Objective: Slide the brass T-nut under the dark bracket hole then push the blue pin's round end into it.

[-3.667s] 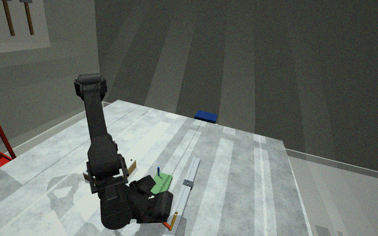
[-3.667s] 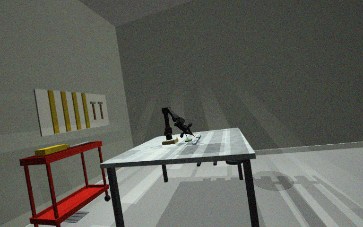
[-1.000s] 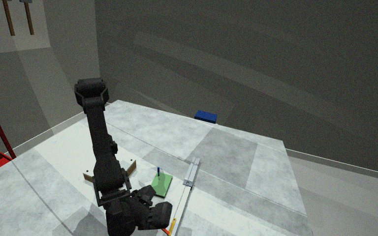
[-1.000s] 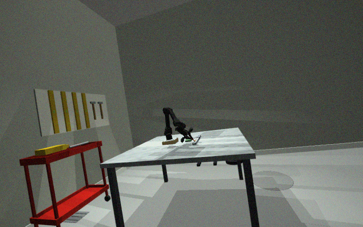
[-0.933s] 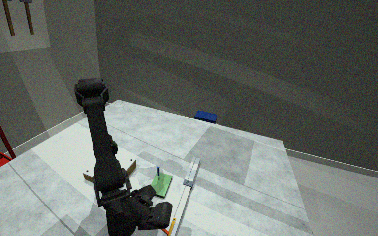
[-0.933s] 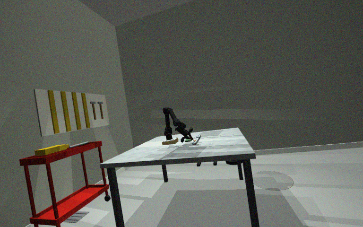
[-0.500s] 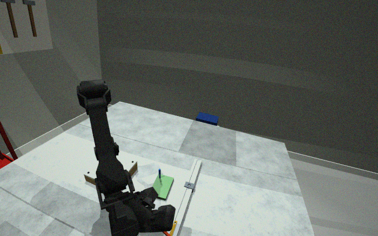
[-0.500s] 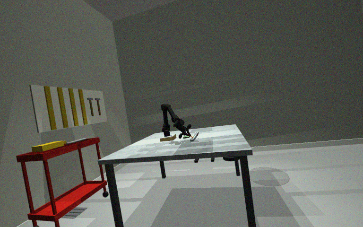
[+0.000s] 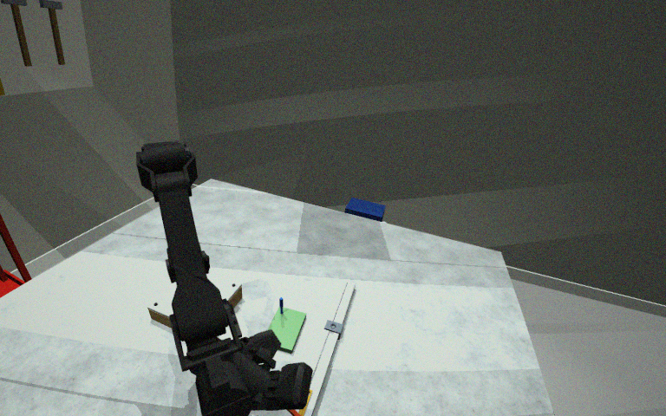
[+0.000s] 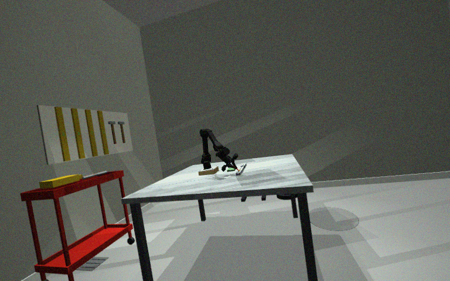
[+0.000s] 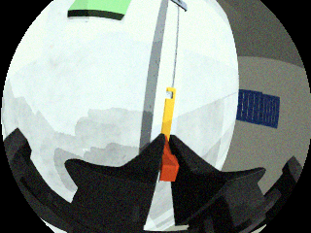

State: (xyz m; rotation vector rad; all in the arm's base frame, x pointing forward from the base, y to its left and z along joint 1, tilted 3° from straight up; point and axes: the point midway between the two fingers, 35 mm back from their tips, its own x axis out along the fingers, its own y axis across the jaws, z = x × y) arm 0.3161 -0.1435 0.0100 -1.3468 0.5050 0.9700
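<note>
My gripper tip is now 2 cm to the right of the brass T-nut. Round my gripper tip: aluminum rail 19 cm to the left, 3 cm below; blue pin 20 cm to the left, 13 cm behind, 2 cm below; green tray 19 cm to the left, 12 cm behind, 4 cm below.
</note>
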